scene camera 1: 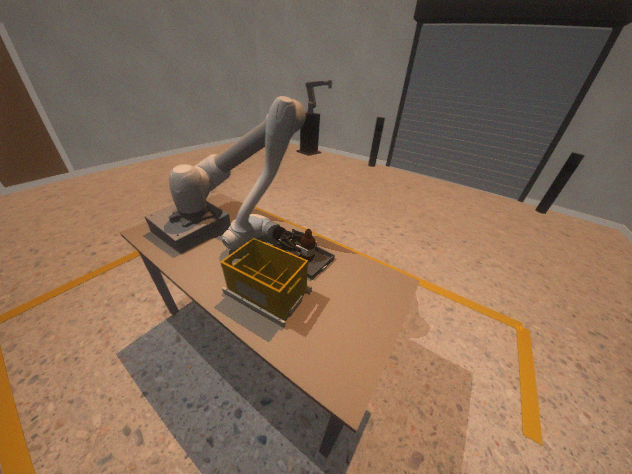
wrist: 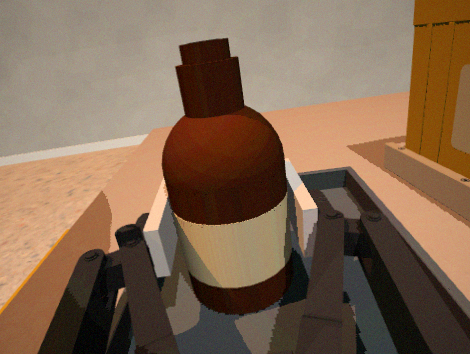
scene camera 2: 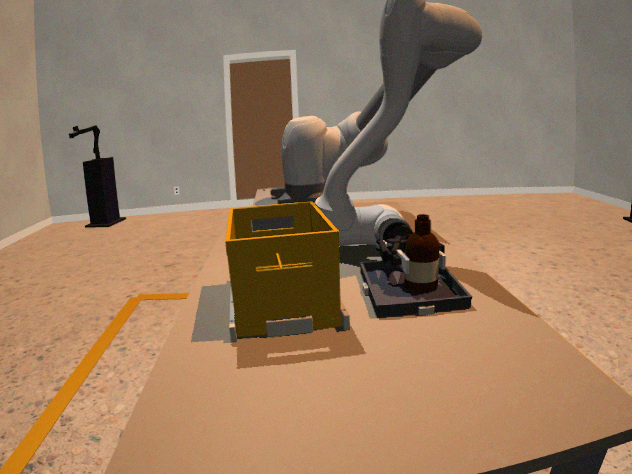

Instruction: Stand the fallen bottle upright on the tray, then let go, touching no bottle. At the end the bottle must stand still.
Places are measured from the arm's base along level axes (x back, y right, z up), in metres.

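Pixels of known places: gripper, fingertip midpoint: [scene camera 1: 312, 248] [scene camera 2: 426, 264]; arm's base at its link origin: [scene camera 1: 194, 214] [scene camera 2: 308, 196].
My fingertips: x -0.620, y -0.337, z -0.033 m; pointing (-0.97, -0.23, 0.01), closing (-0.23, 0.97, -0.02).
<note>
Ahead of a thing's pixels: the offset from my fingertips to its top centre. "*": to the spot under its first point. Level surfaces: height alone.
The brown bottle {dx +0.026, dy +0.006, dz +0.097 m} [scene camera 1: 307, 239] [scene camera 2: 422, 250] [wrist: 227, 170] with a cream label stands about upright over the dark tray {dx +0.029, dy +0.028, dz -0.039 m} [scene camera 1: 326, 265] [scene camera 2: 423, 307] [wrist: 362, 196]. In the wrist view it looks slightly slanted. Its base is at the tray floor; whether it rests fully on it I cannot tell. My gripper [scene camera 2: 423, 261] [wrist: 229, 185] comes in low from the robot's side and is shut on the bottle, with one pale pad on each side at label height. In the scene camera 1 view the fingers are small and partly hidden by the bottle.
A yellow crate {dx -0.042, dy +0.294, dz +0.111 m} [scene camera 1: 255, 288] [scene camera 2: 285, 285] [wrist: 436, 90] with dividers stands beside the tray on the table {dz -0.064 m} [scene camera 1: 357, 346] [scene camera 2: 387, 397], between low pale rails {* dx -0.094, dy +0.168, dz -0.043 m} [wrist: 425, 172]. The arm's wrist lies low behind the crate. The tray has raised walls around the bottle and fingers.
</note>
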